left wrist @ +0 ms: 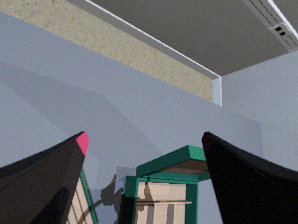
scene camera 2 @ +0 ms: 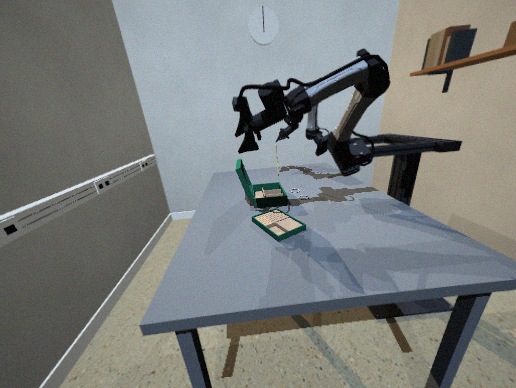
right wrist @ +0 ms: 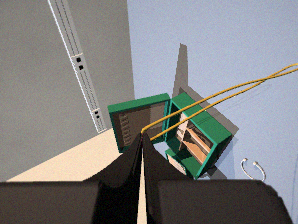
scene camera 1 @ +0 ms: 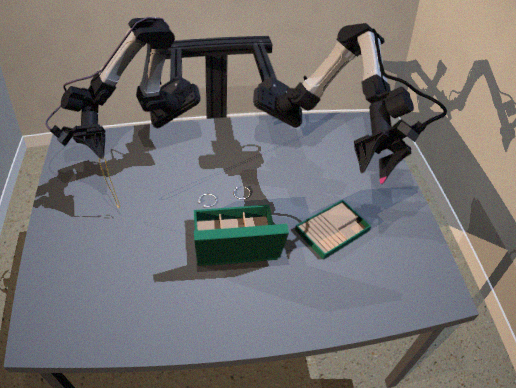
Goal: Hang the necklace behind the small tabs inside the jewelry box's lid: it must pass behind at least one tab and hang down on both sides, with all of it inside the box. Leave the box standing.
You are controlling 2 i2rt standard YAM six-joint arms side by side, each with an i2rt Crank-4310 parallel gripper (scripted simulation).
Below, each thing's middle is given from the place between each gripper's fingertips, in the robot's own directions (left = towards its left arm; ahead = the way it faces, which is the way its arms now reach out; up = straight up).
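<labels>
My right gripper (scene camera 1: pixel 101 158): 420 mm to the right of the green jewelry box (scene camera 1: pixel 247 234), 110 mm short of it, 170 mm above it. Green-rimmed tray (scene camera 1: pixel 326 232), from my right hand: 740 mm to the left, 30 mm ahead, 280 mm below.
From my left hand (scene camera 1: pixel 372 178): green-rimmed tray 14 cm behind, 3 cm to the right, 38 cm below; green jewelry box 6 cm behind, 35 cm to the right, 27 cm below.
</labels>
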